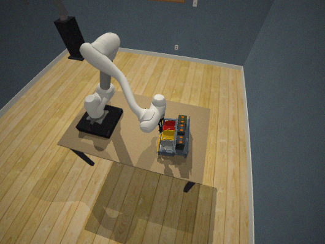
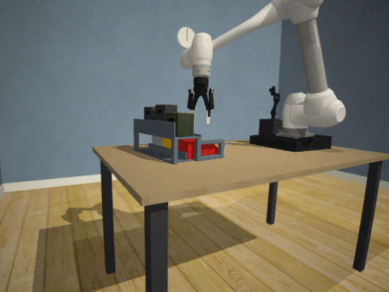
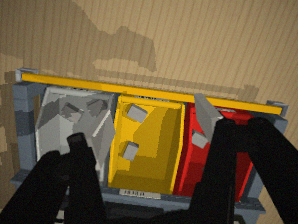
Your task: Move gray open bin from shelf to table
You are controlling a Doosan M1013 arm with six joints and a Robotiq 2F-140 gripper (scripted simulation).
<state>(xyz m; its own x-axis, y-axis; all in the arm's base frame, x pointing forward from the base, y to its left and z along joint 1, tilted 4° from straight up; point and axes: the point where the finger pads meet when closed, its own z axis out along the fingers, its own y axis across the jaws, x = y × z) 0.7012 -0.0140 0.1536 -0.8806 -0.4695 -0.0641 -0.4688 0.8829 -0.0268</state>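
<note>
Now: hand 11 cm above the yellow strip. The rest, counted from my hand: yellow bin (10 cm ahead, 2 cm to the left, 13 cm below); then gray open bin (12 cm ahead, 9 cm to the right, 13 cm below); then red bin (8 cm ahead, 13 cm to the left, 13 cm below).
</note>
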